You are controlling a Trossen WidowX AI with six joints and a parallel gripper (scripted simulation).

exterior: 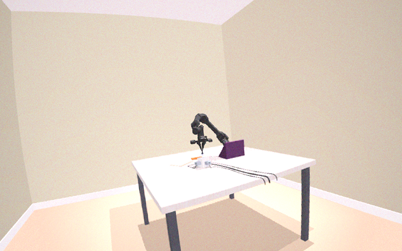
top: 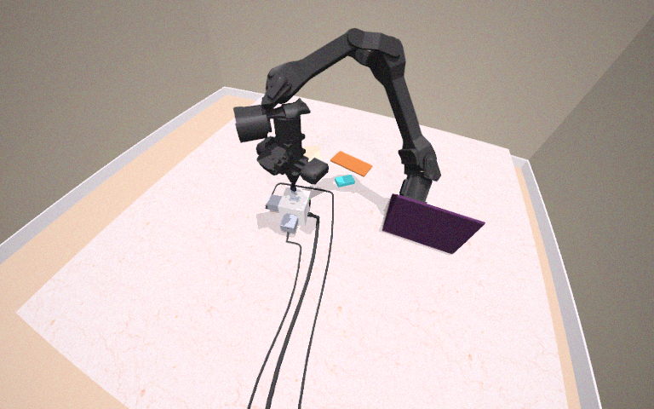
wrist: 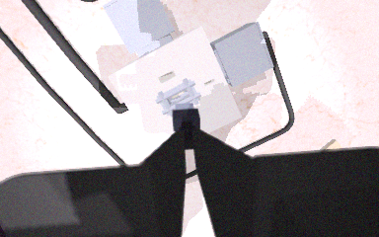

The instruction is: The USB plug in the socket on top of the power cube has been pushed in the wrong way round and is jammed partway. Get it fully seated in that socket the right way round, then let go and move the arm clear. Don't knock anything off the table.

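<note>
Right now my gripper tip is 20 mm above the black USB plug. Also, from my gripper tip: grey socket (10 mm to the left, 70 mm below); then pale card (110 mm ahead, 240 mm to the right, 130 mm below); then teal block (110 mm behind, 180 mm to the right, 130 mm below).
</note>
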